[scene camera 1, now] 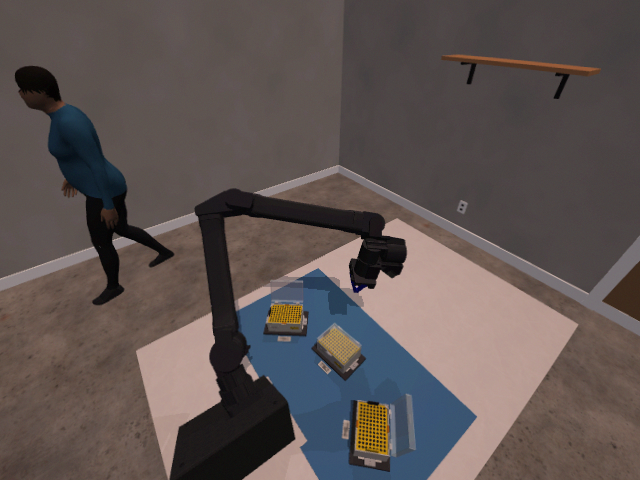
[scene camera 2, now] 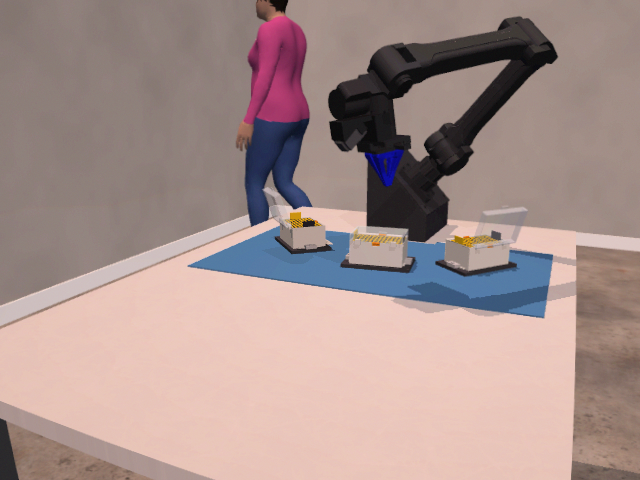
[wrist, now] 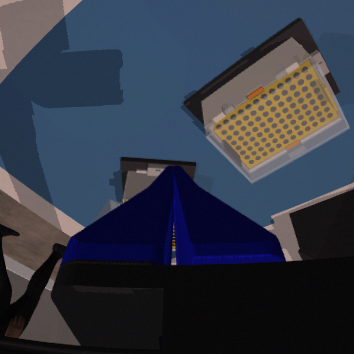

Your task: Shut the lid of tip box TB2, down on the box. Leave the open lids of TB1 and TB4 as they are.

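Seen in the pictures: gripper, between the fingertips: (scene camera 1: 355, 292) (scene camera 2: 388, 186) (wrist: 173, 176); arm's base, origin of its link: (scene camera 1: 242, 400) (scene camera 2: 414, 183).
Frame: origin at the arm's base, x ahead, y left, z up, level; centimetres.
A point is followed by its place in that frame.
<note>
Three tip boxes stand on the blue mat; their labels are too small to read. The middle box (scene camera 1: 338, 347) {x 31.4, y -1.8, z -6.3 cm} (scene camera 2: 378, 254) {x 37.1, y 0.6, z -10.6 cm} (wrist: 275, 112) {x 35.3, y -0.9, z -6.2 cm}, TB2 going by the two open ones, has its clear lid down over the yellow tip rack. One open box (scene camera 1: 285, 316) (scene camera 2: 477, 254) {x 31.9, y 21.8, z -9.7 cm} (wrist: 135, 184) {x 32.6, y 19.2, z -10.5 cm}, partly hidden behind the fingers in the wrist view, has its lid upright. The other open box (scene camera 1: 372, 427) (scene camera 2: 302, 235) {x 29.6, y -21.1, z -10.0 cm} also has its lid standing open. Which is TB1 or TB4 I cannot tell. My gripper (scene camera 1: 357, 289) {x 43.7, y 4.2, z 6.0 cm} (scene camera 2: 387, 182) {x 43.7, y 4.2, z 6.0 cm} (wrist: 173, 176) {x 43.7, y 4.2, z 6.0 cm} is shut and empty, high above the boxes and apart from them.
The blue mat (scene camera 1: 429, 408) {x 42.2, y -30.4, z -14.0 cm} (scene camera 2: 330, 283) {x 50.4, y -5.7, z -14.0 cm} (wrist: 165, 30) {x 45.2, y 4.4, z -14.0 cm} lies on the pale table (scene camera 1: 465, 320) {x 79.5, y -21.2, z -14.3 cm} (scene camera 2: 289, 372) {x 88.6, y 2.7, z -14.3 cm}. The arm's black base (scene camera 1: 235, 428) {x -4.0, y -8.3, z 9.0 cm} (scene camera 2: 408, 206) {x 8.1, y 0.4, z -4.9 cm} stands beside the mat. A person (scene camera 1: 85, 149) (scene camera 2: 279, 77) is beyond the table. A wooden shelf (scene camera 1: 519, 64) hangs on the wall.
</note>
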